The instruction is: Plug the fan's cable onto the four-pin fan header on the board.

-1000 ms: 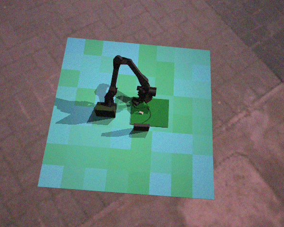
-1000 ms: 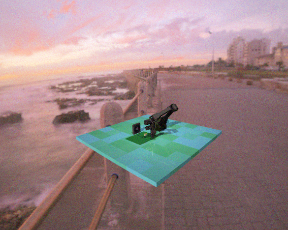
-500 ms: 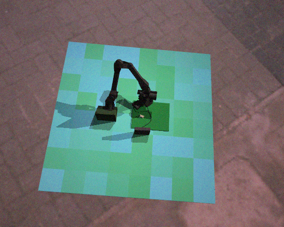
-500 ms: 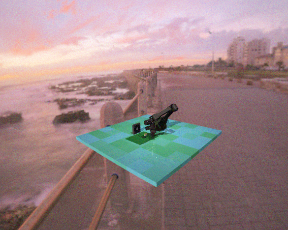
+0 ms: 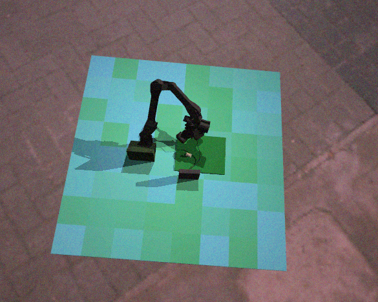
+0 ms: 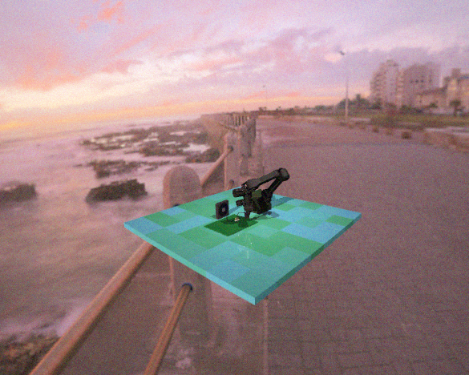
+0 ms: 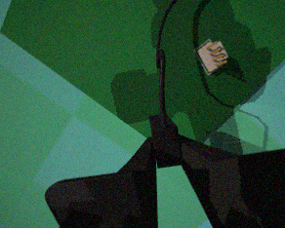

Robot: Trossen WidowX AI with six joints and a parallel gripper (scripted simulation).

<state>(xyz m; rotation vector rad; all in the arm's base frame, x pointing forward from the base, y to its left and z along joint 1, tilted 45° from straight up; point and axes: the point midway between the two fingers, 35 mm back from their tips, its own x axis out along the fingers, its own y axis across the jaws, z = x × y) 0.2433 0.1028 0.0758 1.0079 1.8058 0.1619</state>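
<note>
Right now my gripper tip is 11 cm to the left of the white four-pin fan header, 6 cm above it and 2 cm short of it. From my gripper tip the other things lie so: dark green board 9 cm ahead, 8 cm to the right, 7 cm below; black plug 1 cm ahead, 1 cm above; black fan 24 cm to the right, 4 cm ahead.
</note>
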